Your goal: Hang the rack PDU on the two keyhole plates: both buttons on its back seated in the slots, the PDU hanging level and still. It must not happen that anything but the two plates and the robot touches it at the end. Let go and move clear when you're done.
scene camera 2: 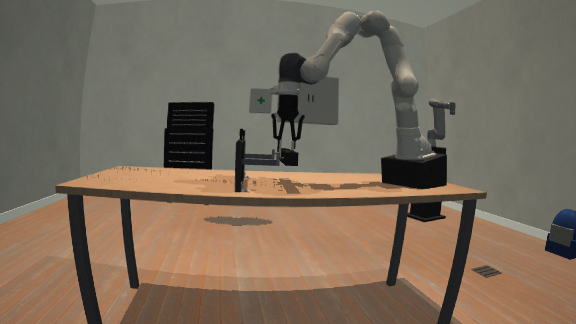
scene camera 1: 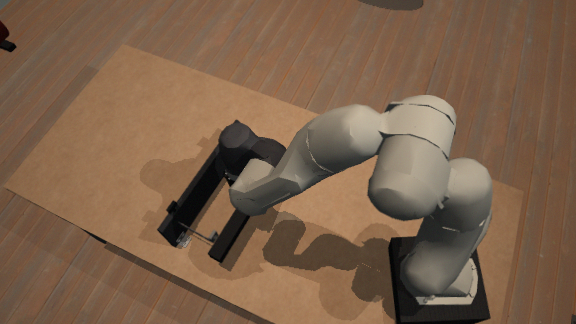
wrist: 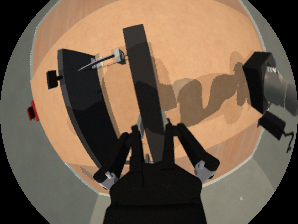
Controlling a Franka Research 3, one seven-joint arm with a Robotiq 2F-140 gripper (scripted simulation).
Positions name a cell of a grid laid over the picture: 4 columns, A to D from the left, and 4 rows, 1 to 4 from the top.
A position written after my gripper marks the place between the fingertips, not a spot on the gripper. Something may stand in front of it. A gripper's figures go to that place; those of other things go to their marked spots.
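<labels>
My gripper (wrist: C3) is 0.23 m from the lens. I see a rack PDU (wrist: B2) at 0.18 m from the lens, and a black upright stand (wrist: B2) that is 0.28 m from the lens. The marked spots on the rack PDU and the black upright stand are 0.17 m apart.
</labels>
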